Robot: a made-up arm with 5 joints. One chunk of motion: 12 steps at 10 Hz.
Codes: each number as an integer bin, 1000 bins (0 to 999) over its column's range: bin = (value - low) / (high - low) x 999, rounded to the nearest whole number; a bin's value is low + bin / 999 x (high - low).
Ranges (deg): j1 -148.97..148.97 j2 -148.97..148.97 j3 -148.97..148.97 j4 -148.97..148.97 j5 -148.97..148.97
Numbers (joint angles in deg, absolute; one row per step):
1: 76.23 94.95 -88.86 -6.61 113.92
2: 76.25 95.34 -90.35 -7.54 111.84
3: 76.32 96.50 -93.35 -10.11 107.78
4: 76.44 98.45 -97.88 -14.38 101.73
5: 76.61 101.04 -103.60 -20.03 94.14
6: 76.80 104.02 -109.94 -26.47 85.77
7: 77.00 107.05 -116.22 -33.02 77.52
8: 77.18 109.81 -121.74 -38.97 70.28
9: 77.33 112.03 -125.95 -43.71 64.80
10: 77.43 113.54 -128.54 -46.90 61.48
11: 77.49 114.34 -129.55 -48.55 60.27
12: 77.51 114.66 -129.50 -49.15 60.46
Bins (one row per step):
1: 755 818 202 477 881
2: 755 819 197 474 875
3: 755 823 186 466 861
4: 756 830 171 451 841
5: 756 838 152 432 815
6: 757 848 131 411 787
7: 758 858 110 389 759
8: 758 868 91 369 735
9: 759 875 77 353 717
10: 759 880 69 342 706
11: 759 883 65 337 702
12: 759 884 65 335 702

